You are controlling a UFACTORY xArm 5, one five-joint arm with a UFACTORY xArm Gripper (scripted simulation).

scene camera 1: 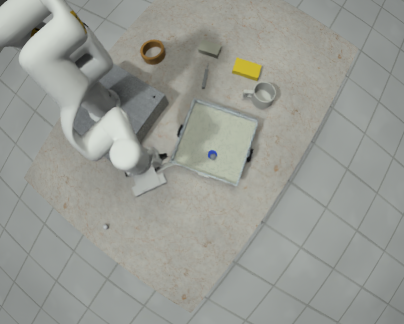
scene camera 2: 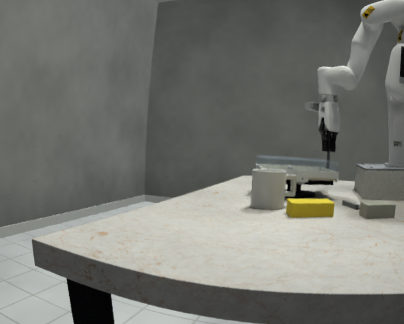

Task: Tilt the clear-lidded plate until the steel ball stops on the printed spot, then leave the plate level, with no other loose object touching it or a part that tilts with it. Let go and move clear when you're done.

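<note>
Visible are a yellow sponge (scene camera 2: 296, 208) and a white mug (scene camera 2: 268, 192).
</note>
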